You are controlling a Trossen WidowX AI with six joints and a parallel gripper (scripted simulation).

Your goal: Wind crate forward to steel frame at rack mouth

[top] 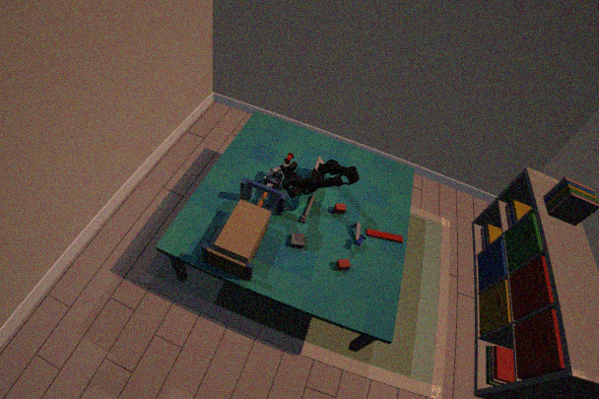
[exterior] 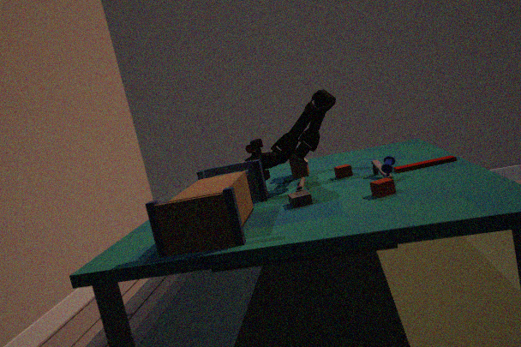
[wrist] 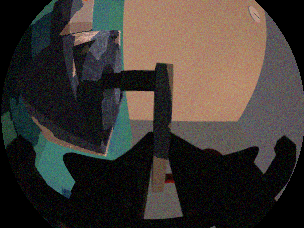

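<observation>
My gripper tip is now 40 mm below the red knob, 40 mm past it and 30 mm to the right of it. From my gripper tip the other things lie so: winch 100 mm below, 30 mm to the right, 30 mm ahead; red-knobbed handle 10 mm to the left, 10 mm behind, 10 mm above; steel frame 200 mm ahead, 40 mm to the right, 30 mm below.
</observation>
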